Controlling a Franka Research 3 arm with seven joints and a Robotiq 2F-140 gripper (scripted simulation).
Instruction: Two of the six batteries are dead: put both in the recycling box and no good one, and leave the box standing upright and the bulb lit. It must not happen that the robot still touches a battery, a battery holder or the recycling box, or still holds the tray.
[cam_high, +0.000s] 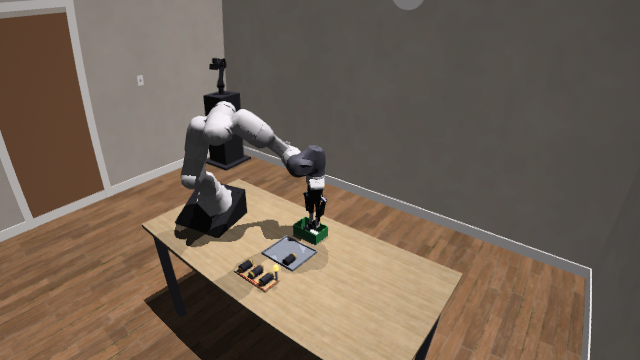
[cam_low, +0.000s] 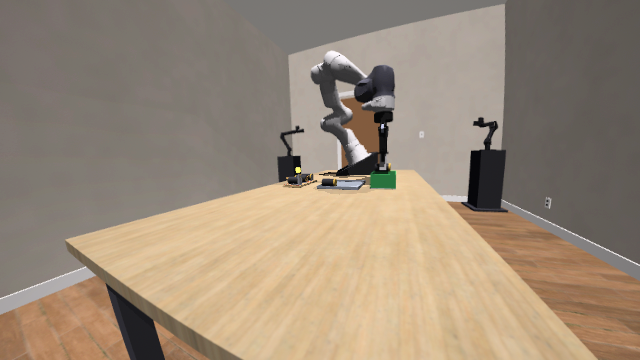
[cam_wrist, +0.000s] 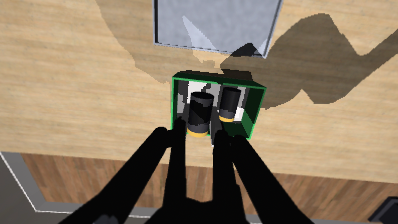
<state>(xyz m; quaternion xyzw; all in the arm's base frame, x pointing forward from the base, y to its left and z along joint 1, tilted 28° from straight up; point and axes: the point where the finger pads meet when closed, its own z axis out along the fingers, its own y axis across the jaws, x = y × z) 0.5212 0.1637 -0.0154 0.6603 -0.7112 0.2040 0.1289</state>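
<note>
Now: hand 9 cm above the green recycling box and 3 cm past it. Also, from my hand: bulb 37 cm to the right, 5 cm ahead, 3 cm below; grey tray 18 cm to the right, 10 cm below, 3 cm behind.
</note>
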